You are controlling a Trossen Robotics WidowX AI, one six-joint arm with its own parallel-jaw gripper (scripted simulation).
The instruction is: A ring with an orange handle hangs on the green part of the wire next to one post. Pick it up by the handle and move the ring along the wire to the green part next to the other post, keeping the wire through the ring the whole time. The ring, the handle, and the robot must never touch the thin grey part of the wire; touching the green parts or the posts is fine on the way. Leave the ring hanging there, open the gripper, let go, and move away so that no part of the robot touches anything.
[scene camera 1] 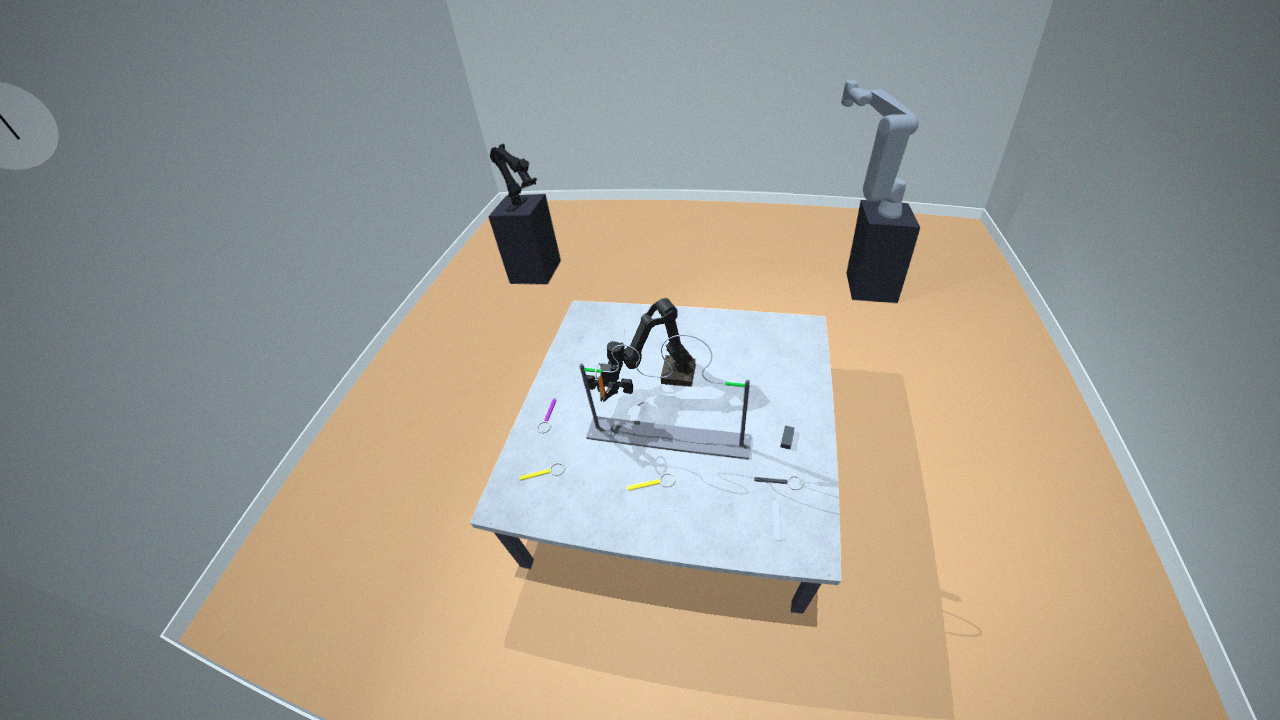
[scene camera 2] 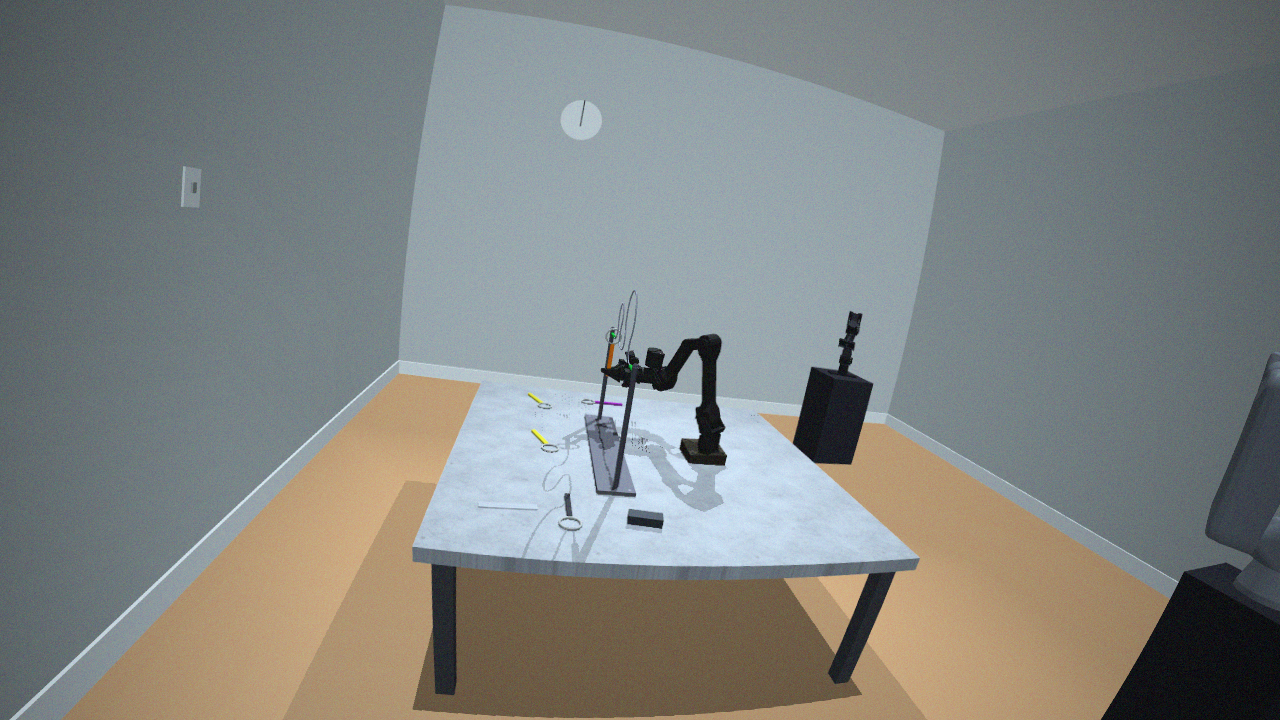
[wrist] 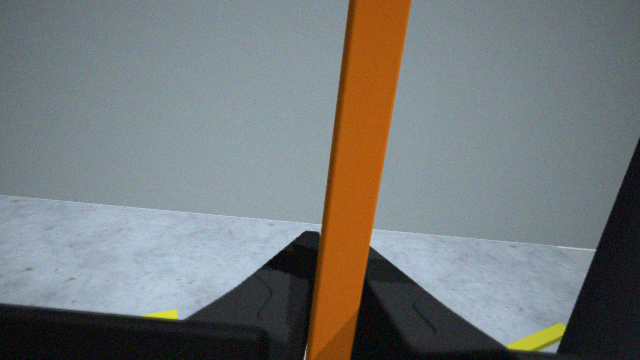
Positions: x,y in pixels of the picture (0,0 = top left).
Scene:
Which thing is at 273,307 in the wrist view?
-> My gripper.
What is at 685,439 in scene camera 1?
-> A wire base.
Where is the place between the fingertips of my gripper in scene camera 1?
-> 602,401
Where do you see a wire base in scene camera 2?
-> At 612,477

